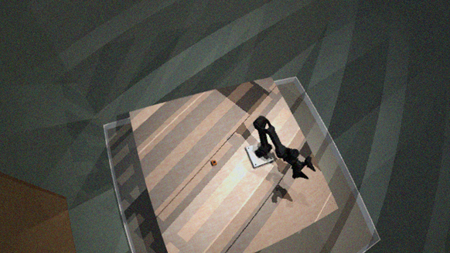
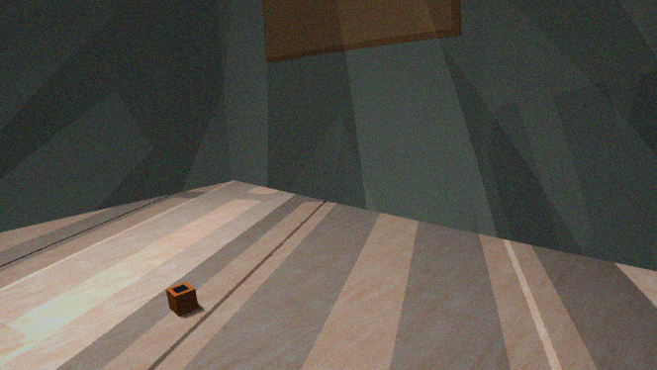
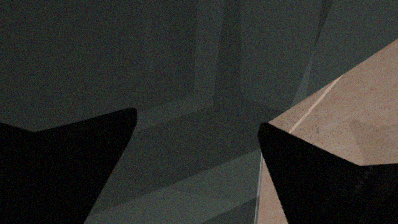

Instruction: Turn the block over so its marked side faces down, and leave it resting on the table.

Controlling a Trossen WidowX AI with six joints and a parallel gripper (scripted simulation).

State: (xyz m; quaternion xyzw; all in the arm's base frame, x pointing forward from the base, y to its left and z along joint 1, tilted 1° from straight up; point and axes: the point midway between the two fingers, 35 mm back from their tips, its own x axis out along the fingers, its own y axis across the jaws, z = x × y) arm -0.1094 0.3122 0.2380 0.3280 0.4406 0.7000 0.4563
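My gripper tip is now 45 cm short of the orange block, 44 cm to the left of it and 26 cm above it.
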